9 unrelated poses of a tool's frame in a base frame.
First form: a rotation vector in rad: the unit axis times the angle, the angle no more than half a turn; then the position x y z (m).
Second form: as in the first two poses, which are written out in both.
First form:
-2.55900 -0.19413 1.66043 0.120 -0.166 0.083
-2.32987 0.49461 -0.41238 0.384 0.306 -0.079
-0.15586 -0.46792 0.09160 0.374 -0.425 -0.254
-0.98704 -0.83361 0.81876 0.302 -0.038 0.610
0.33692 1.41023 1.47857 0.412 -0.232 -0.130
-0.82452 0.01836 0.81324 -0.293 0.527 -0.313
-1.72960 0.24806 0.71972 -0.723 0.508 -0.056
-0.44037 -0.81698 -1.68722 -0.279 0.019 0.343
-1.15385 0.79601 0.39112 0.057 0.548 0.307
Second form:
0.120 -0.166 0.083 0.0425 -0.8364 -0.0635 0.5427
0.384 0.306 -0.079 0.3543 -0.9013 0.1913 -0.1595
0.374 -0.425 -0.254 0.9687 -0.0771 -0.2315 0.0453
0.302 -0.038 0.610 0.7215 -0.4468 -0.3773 0.3706
0.412 -0.232 -0.130 0.5102 0.1399 0.5857 0.6141
-0.293 0.527 -0.313 0.8369 -0.3896 0.0087 0.3843
-0.723 0.508 -0.056 0.5859 -0.7417 0.1064 0.3087
-0.279 0.019 0.343 0.5712 -0.1877 -0.3482 -0.7192
0.057 0.548 0.307 0.7467 -0.5273 0.3638 0.1788

